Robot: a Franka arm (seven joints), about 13 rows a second.
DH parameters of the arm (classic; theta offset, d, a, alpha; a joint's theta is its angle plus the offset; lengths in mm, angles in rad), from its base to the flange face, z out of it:
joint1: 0 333 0 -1.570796
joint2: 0 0 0 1.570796
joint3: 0 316 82.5 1.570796
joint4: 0 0 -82.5 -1.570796
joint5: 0 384 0 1.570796
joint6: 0 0 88 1.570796
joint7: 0 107 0 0
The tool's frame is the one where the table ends.
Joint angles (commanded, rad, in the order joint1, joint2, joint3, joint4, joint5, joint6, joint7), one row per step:
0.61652, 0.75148, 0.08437, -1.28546, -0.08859, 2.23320, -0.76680
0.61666, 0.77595, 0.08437, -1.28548, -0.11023, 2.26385, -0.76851
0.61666, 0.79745, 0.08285, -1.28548, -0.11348, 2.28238, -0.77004
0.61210, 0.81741, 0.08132, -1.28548, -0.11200, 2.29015, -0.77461
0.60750, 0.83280, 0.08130, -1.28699, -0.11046, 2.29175, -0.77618
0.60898, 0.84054, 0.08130, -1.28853, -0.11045, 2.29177, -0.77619
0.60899, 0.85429, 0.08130, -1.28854, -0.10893, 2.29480, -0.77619
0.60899, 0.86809, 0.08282, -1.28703, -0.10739, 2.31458, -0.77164
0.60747, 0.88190, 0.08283, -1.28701, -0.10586, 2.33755, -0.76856
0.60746, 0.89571, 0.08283, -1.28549, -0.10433, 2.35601, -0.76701
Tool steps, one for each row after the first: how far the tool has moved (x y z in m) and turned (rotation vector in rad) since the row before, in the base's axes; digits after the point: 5 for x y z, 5 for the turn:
0.00190, 0.00121, -0.01537, -0.00879, -0.01568, 0.01265
0.00115, -0.00001, -0.01449, -0.00341, 0.00109, 0.00270
0.00239, -0.00346, -0.01449, -0.00705, 0.01024, -0.00157
0.00121, -0.00336, -0.01232, -0.00794, 0.01330, -0.00371
-0.00144, 0.00040, -0.00664, -0.00535, 0.00755, 0.00158
-0.00072, -0.00040, -0.01018, -0.00489, 0.00984, -0.00070
0.00008, 0.00143, -0.00771, 0.00865, -0.00284, -0.00387
0.00114, -0.00022, -0.00813, 0.00868, -0.00483, -0.00482
0.00035, 0.00051, -0.00790, 0.00639, -0.00277, -0.00209

